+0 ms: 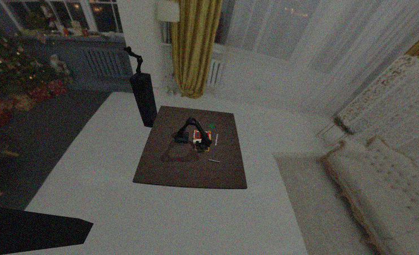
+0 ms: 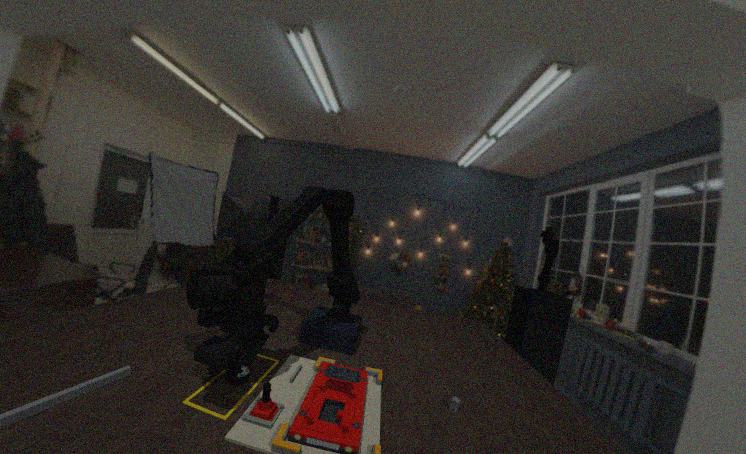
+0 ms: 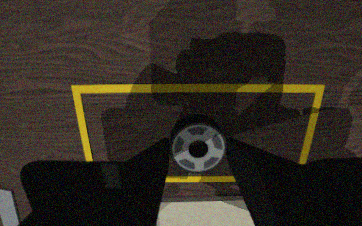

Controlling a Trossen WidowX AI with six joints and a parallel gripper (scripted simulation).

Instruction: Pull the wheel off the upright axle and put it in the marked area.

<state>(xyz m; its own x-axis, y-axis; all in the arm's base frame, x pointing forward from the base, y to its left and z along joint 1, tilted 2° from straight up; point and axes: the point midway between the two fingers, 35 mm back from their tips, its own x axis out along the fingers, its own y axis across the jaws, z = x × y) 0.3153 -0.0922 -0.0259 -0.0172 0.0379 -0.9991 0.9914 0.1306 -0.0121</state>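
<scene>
My gripper tip is right at the wheel. The rest, counted from my gripper tip: upright axle: 100 mm to the left, 50 mm ahead, 20 mm above; small grey piece: 430 mm to the left, 120 mm behind; long grey bar: 180 mm ahead, 160 mm to the right.
</scene>
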